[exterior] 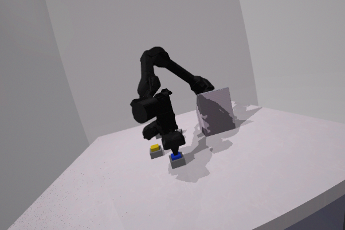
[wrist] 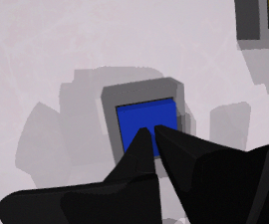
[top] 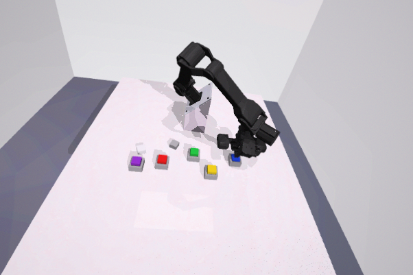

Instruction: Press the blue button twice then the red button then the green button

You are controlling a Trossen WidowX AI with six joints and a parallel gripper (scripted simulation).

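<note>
Right now the blue button is 1 cm below my gripper tip. From my gripper tip the other things lie so: grey block: 2 cm behind, 26 cm to the right, 2 cm below; then yellow button: 8 cm ahead, 9 cm to the right; then green button: 2 cm ahead, 17 cm to the right.
</note>
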